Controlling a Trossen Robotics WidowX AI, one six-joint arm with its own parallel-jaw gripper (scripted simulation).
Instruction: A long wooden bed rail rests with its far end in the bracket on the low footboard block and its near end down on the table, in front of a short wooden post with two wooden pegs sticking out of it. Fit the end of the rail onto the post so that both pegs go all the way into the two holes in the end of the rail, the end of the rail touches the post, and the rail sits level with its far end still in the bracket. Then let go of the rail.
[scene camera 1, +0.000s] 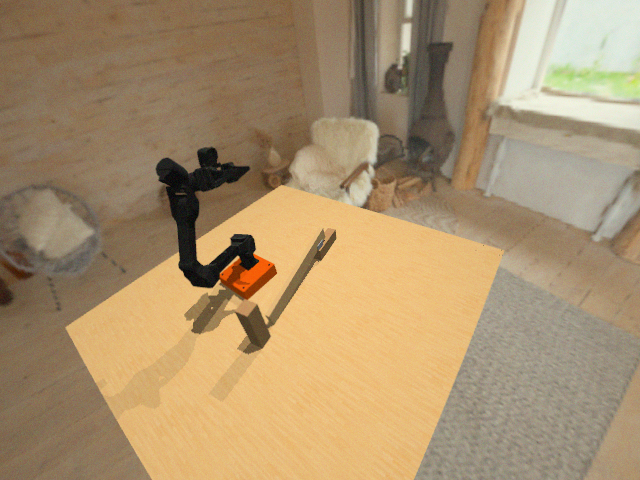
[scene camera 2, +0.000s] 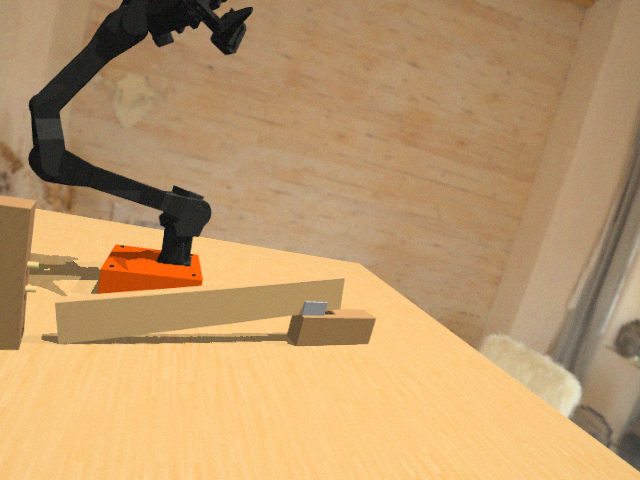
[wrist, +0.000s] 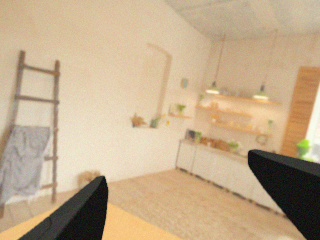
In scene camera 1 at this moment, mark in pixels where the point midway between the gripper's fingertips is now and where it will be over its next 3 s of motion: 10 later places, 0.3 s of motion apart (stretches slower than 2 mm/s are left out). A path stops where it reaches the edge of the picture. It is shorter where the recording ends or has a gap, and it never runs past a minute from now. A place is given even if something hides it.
The gripper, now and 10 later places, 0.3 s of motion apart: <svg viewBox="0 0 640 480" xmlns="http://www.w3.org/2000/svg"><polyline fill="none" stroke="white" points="243,169 246,160 275,165 298,195 304,240 289,279 279,290 279,294 280,296 281,299 281,301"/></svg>
